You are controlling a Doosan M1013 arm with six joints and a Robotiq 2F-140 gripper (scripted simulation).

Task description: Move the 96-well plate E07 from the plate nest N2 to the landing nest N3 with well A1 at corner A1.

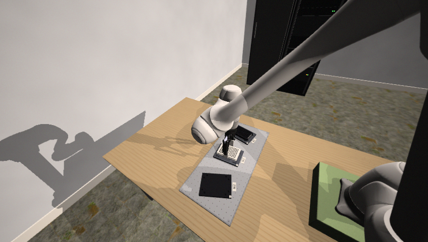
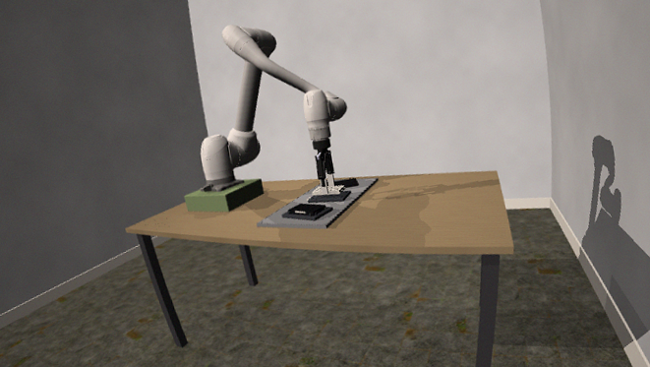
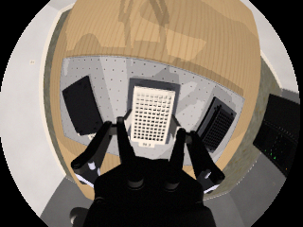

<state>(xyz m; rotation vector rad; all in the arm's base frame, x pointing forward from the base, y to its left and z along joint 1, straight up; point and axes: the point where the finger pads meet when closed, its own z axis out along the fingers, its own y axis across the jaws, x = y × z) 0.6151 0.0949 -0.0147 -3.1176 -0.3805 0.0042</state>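
The white 96-well plate E07 is 2 cm below my hand. The rest, counted from my hand: landing nest N3: 5 cm below; then n2 label: 14 cm behind, 14 cm to the left, 6 cm below; then black plate E01: 3 cm ahead, 20 cm to the right, 4 cm below.
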